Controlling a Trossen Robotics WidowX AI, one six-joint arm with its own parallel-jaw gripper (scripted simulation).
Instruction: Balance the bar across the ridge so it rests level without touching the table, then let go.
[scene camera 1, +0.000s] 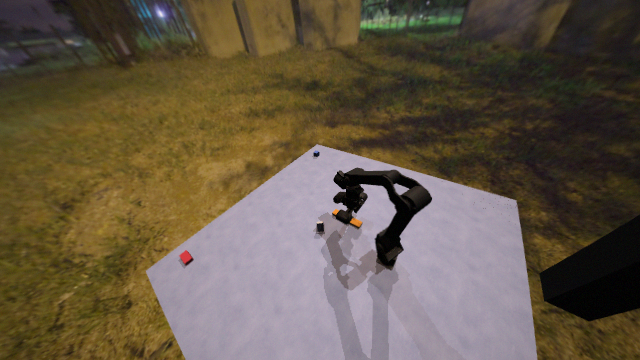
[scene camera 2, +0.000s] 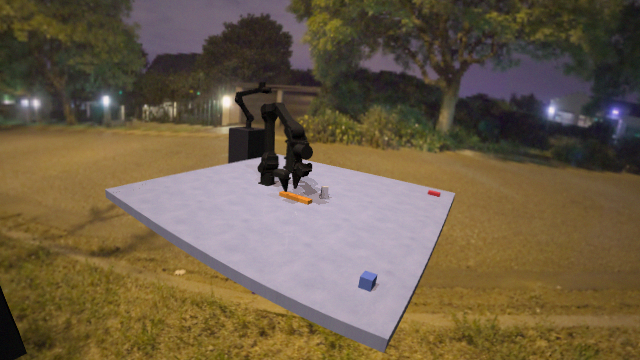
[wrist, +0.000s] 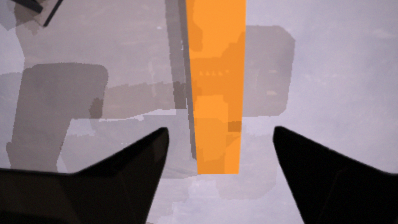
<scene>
The gripper (scene camera 2: 290, 190) is open, with nothing in its grasp.
The gripper is seen too in the wrist view (wrist: 220, 133).
</scene>
